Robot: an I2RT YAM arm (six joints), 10 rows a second.
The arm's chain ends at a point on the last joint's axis. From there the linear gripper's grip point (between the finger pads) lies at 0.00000 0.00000 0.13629 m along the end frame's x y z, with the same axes.
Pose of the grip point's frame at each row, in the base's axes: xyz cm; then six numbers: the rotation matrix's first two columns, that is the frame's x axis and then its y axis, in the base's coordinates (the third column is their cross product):
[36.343 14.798 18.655 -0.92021 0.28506 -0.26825 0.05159 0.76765 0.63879]
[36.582 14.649 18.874 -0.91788 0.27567 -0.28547 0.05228 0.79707 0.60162]
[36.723 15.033 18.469 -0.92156 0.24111 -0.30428 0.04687 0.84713 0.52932]
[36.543 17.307 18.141 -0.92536 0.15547 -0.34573 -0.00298 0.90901 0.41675]
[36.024 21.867 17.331 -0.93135 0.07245 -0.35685 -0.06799 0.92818 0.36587]
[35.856 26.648 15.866 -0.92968 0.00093 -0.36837 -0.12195 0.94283 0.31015]
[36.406 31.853 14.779 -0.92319 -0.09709 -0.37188 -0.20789 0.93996 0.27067]
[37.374 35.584 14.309 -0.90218 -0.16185 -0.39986 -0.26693 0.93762 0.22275]
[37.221 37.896 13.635 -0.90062 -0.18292 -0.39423 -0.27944 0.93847 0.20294]
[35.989 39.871 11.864 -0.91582 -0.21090 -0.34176 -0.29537 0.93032 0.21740]
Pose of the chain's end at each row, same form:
[31.055 6.975 28.483 -0.92021 0.28506 -0.26825 0.05159 0.76765 0.63879]
[31.221 7.326 29.042 -0.91788 0.27567 -0.28547 0.05228 0.79707 0.60162]
[31.471 8.579 29.263 -0.92156 0.24111 -0.30428 0.04687 0.84713 0.52932]
[31.377 12.037 29.599 -0.92536 0.15547 -0.34573 -0.00298 0.90901 0.41675]
[31.149 16.892 29.046 -0.93135 0.07245 -0.35685 -0.06799 0.92818 0.36587]
[31.119 22.106 27.811 -0.92968 0.00093 -0.36837 -0.12195 0.94283 0.31015]
[32.000 27.394 26.881 -0.92319 -0.09709 -0.37188 -0.20789 0.93996 0.27067]
[32.756 31.390 26.427 -0.90218 -0.16185 -0.39986 -0.26693 0.93762 0.22275]
[32.685 33.904 25.851 -0.90062 -0.18292 -0.39423 -0.27944 0.93847 0.20294]
[32.281 35.782 24.325 -0.91582 -0.21090 -0.34176 -0.29537 0.93032 0.21740]

